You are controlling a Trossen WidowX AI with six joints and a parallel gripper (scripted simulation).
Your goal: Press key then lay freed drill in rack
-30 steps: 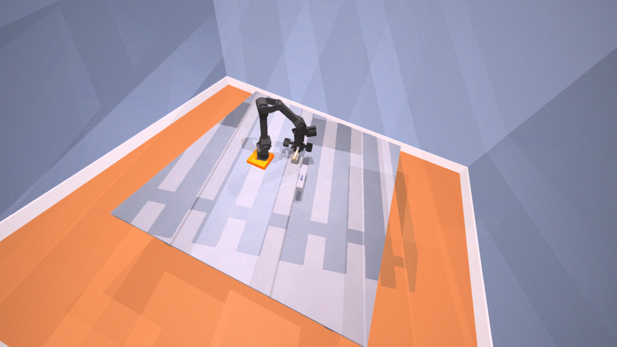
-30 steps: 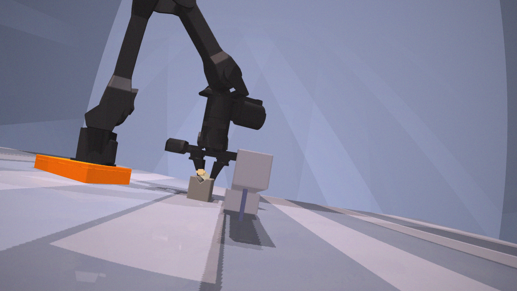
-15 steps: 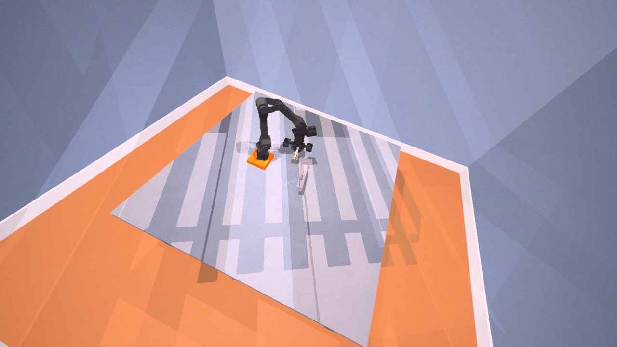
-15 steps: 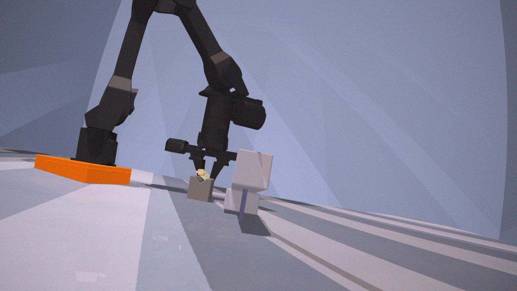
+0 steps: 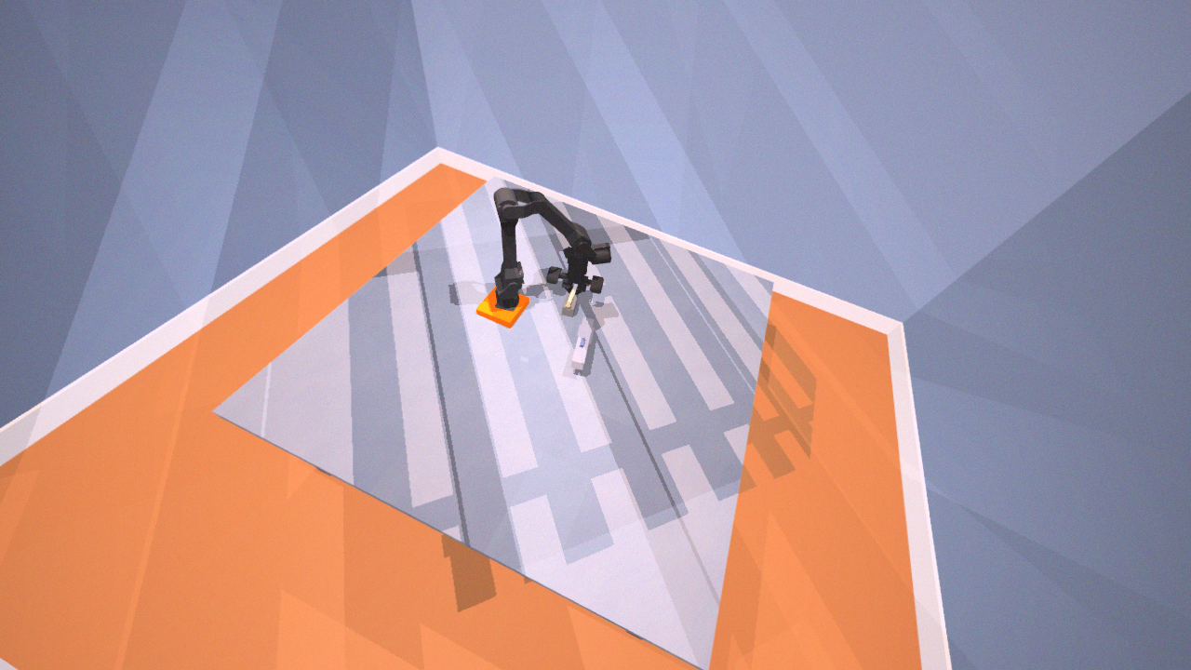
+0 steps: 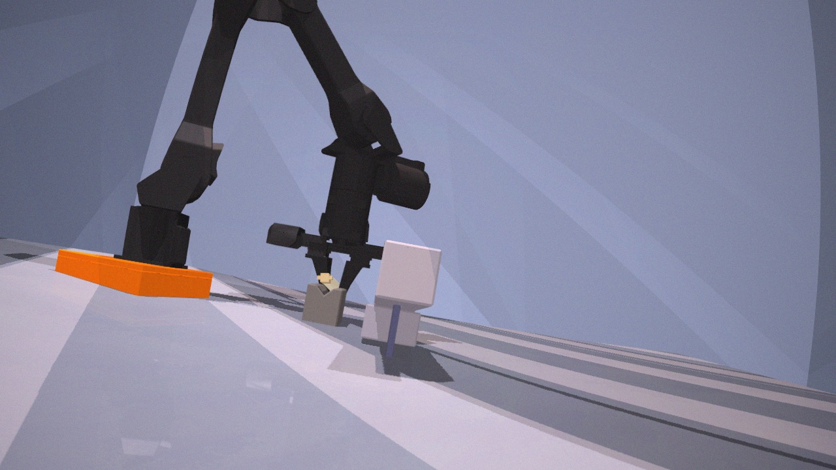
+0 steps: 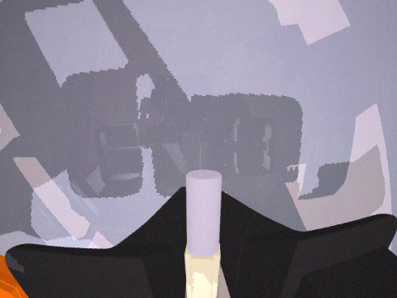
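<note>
My gripper tip is 4 cm to the left of the drill and 4 cm below it. Also, from my gripper tip: v-notched rack: 5 cm to the right, 1 cm above; thin blue key: 24 cm to the right, 8 cm ahead, 5 cm above; housing: 22 cm to the right, 8 cm ahead, 4 cm above.
</note>
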